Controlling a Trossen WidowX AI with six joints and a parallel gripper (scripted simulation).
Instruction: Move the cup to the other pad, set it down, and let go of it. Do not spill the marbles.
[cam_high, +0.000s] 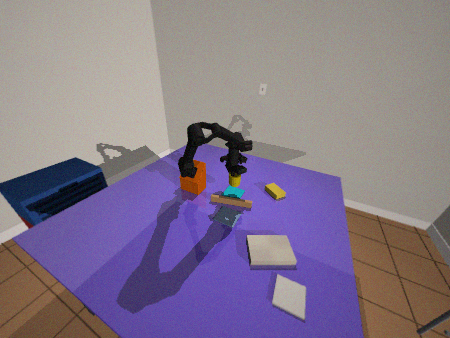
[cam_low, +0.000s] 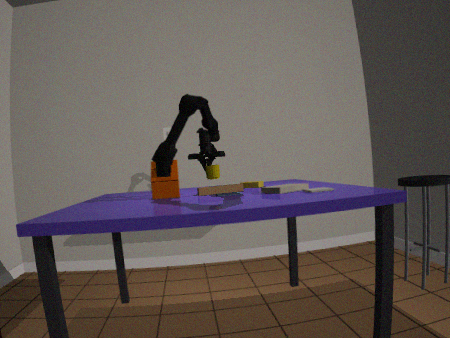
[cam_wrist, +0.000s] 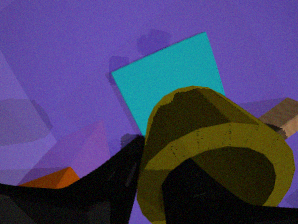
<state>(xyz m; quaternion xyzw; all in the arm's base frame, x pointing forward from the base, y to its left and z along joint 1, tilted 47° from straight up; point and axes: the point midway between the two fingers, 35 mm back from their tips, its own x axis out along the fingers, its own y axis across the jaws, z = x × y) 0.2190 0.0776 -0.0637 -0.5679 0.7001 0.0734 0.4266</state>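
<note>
Right now my gripper tip is 11 cm above the teal pad, 2 cm short of it and 1 cm to the left of it. Round my gripper tip: wooden plank: 11 cm to the right, 9 cm below, 5 cm ahead; yellow cup: 2 cm to the right, 2 cm ahead; pale blue pad: 20 cm to the right, 11 cm below, 7 cm ahead.
</note>
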